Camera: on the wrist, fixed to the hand. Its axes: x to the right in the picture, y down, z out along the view.
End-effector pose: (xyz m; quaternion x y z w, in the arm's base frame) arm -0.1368 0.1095 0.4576 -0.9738 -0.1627 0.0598 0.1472
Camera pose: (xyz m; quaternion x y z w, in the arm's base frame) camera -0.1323 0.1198 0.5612 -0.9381 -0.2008 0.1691 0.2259
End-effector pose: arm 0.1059 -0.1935 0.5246 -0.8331 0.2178 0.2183 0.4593
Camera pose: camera 0.1445 -0.2573 0.5974 -0.7644 0.1640 0.2648 0.5646
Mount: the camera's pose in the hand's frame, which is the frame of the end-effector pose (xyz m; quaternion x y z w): 0.0006 -0.0397 -0.0964 0.0974 -0.1014 -0.0315 0.9896
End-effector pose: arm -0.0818 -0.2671 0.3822 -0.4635 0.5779 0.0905 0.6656
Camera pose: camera -0.1216 -0.3589 0.4114 -0.4029 0.4986 0.0593 0.7652
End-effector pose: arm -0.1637 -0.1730 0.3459 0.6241 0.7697 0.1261 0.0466
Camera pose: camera -0.2236 -0.1930 0.4289 0.6107 0.7889 -0.0149 0.0673
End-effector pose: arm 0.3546 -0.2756 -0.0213 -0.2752 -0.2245 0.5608 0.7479
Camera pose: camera 0.4453 -0.2991 -0.0670 -0.1356 -0.2520 0.5812 0.7618
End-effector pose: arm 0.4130 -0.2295 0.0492 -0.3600 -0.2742 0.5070 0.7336
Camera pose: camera 0.5089 -0.2621 0.0243 -0.2247 -0.3077 0.5418 0.7492
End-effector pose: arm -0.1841 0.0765 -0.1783 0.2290 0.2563 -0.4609 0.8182
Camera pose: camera -0.2385 0.1163 -0.2578 0.2515 0.1330 -0.5300 0.7988
